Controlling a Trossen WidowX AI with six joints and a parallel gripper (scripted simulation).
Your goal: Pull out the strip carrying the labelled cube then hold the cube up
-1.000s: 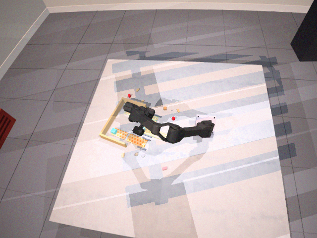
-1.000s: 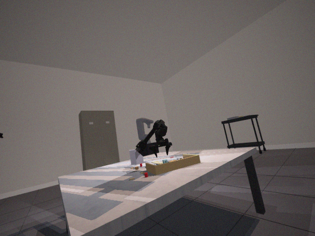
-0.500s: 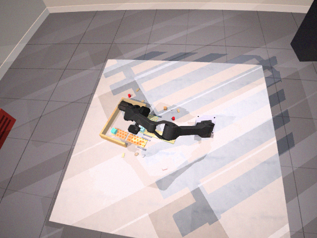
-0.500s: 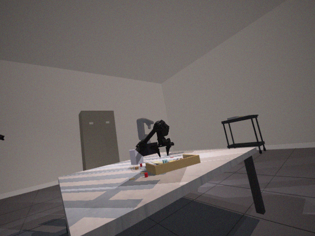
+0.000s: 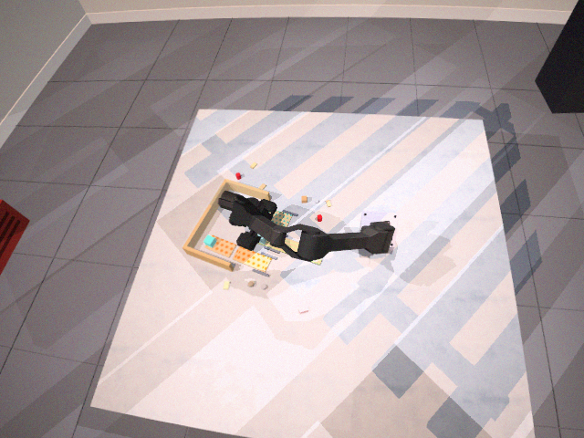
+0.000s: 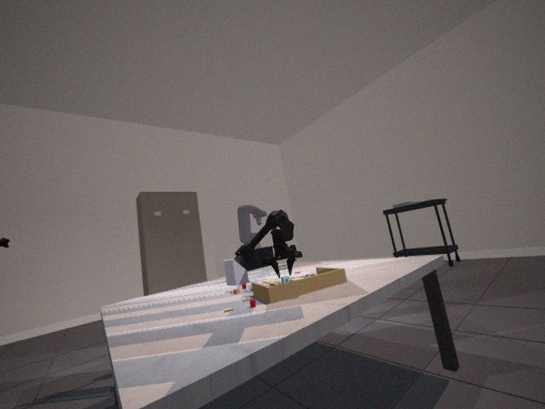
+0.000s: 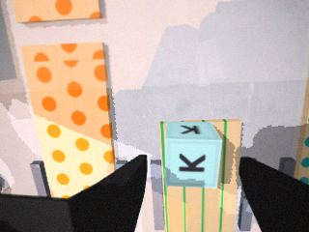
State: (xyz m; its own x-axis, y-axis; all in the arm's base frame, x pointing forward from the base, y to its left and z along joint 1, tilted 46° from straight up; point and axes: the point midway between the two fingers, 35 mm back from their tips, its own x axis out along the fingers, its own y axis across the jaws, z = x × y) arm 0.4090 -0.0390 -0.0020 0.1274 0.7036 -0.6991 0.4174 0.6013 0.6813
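The orange-dotted strip is 30 mm ahead of my gripper tip, 70 mm to the left of it and 30 mm below it. From my gripper tip the other things lie so: pink block (150 mm behind, 260 mm to the left, 30 mm below).
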